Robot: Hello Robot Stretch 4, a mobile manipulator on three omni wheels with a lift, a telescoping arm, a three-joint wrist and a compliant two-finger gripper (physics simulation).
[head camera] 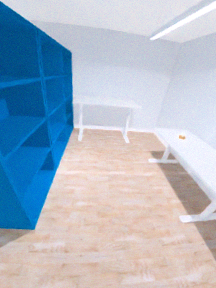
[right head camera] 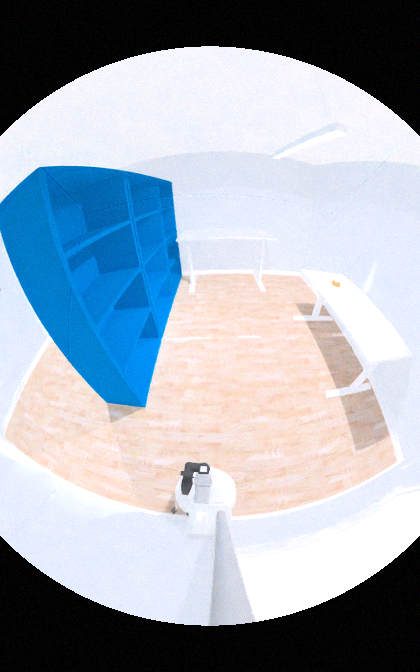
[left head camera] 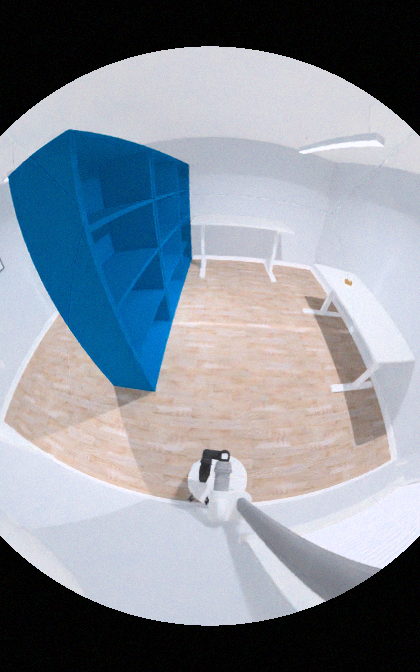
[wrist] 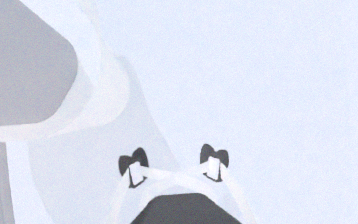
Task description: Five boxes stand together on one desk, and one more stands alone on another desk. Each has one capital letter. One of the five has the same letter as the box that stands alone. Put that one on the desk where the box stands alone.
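Places are measured from the robot's base along level axes (x up, y left, z back), in millimetres.
Pixels of known places: gripper, fingertip midpoint: (wrist: pixel 173 158).
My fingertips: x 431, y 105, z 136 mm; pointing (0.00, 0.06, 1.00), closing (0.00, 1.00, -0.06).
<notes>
Behind a point stands the place of what it marks.
A small orange box (head camera: pixel 182 137) @(z -1828, x 727, y -1412 mm) (left head camera: pixel 348 282) (right head camera: pixel 336 283) stands alone near the far end of the white desk (head camera: pixel 200 162) @(z -1200, x 693, y -1309 mm) (left head camera: pixel 372 325) (right head camera: pixel 362 320) on the right. Its letter is too small to read. A second white desk (head camera: pixel 107 102) @(z -2946, x 923, y -134 mm) (left head camera: pixel 240 222) (right head camera: pixel 225 236) stands at the back wall, and no boxes can be made out on it. The group of five boxes does not show in these views. My gripper (wrist: pixel 173 158) @(z 136, x 431, y 105 mm) is open and empty in the wrist view, its two dark fingertips apart in front of a pale wall. It is far from both desks.
A tall blue shelf unit (head camera: pixel 15 192) @(z -711, x 629, y 649 mm) (left head camera: pixel 55 250) (right head camera: pixel 35 270) stands on the left, its open side facing the room. Wooden floor (head camera: pixel 115 200) @(z -1129, x -27, y -303 mm) (left head camera: pixel 250 360) (right head camera: pixel 240 375) lies between it and the right desk. A pale wall is close behind my base.
</notes>
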